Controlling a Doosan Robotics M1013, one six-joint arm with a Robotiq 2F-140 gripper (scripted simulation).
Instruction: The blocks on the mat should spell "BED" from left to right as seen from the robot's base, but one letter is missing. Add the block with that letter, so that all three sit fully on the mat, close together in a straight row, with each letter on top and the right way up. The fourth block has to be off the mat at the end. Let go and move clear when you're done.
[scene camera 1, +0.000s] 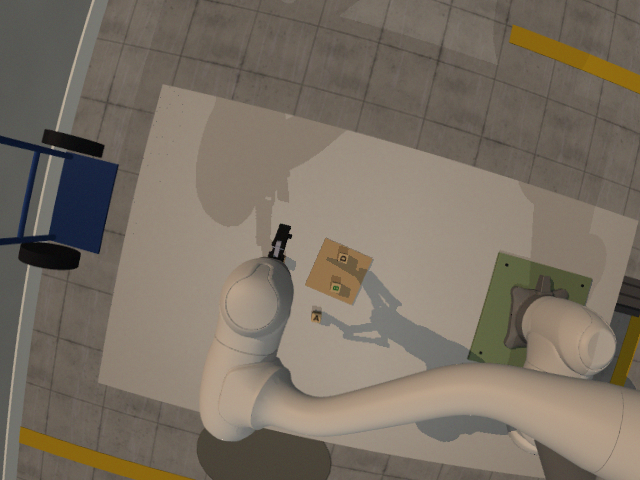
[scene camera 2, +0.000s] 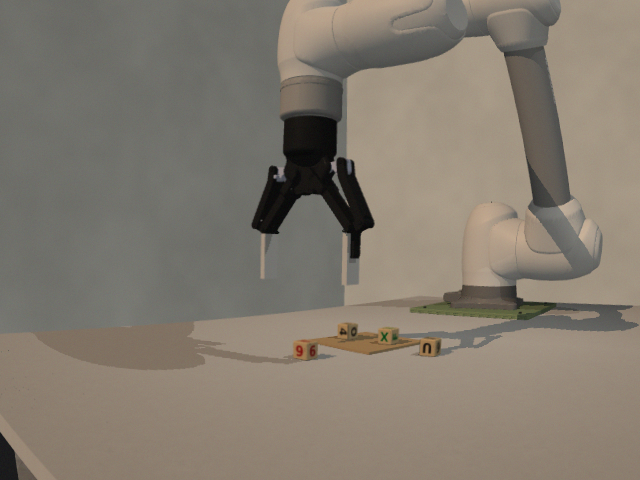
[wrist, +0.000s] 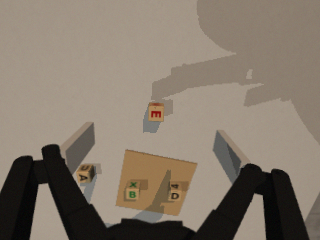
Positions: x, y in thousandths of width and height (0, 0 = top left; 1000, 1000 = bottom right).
mat: scene camera 1 510, 561; scene camera 2 574, 716; wrist 483, 719
